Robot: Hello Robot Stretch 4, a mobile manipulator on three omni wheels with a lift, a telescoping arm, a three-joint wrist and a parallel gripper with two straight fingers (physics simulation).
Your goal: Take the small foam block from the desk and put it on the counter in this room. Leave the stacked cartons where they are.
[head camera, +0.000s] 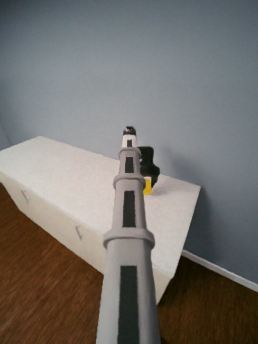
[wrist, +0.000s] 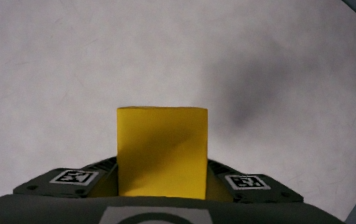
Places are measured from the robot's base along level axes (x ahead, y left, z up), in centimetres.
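Where they show: gripper, between the fingertips: point(head camera: 145, 188) point(wrist: 163, 170).
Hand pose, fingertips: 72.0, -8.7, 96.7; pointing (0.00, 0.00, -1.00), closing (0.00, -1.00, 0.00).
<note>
After its pixels a point has its place, as x, y, z.
The small yellow foam block point(head camera: 147, 186) {70.2, -9.7, 99.6} point(wrist: 162, 152) {74.2, -8.6, 99.6} is between the two fingers of my gripper point(head camera: 149, 183) point(wrist: 163, 170) {72.0, -8.7, 96.7}, which is shut on it. In the wrist view both fingers meet its sides, and its square face shows. The block is over the right part of the white counter point(head camera: 55, 167) {105.7, 59.6, 88.2} point(wrist: 60, 75) {80.0, 4.2, 88.2}. A soft shadow falls on the counter to the right of the block in the wrist view. How high the block is above the top is hard to tell. The desk and the stacked cartons do not show in these views.
My telescoping arm point(head camera: 128, 250) {20.5, 0.1, 130.9} reaches across the counter and hides part of it. Drawer handles point(head camera: 79, 232) are on the counter's front. A blue-grey wall point(head camera: 125, 60) {113.8, 2.5, 157.3} is behind it. Brown wooden floor point(head camera: 45, 270) {63.4, 81.2, -2.7} lies in front and at the right end, with a white baseboard point(head camera: 220, 272) {61.1, -85.0, 0.2}.
</note>
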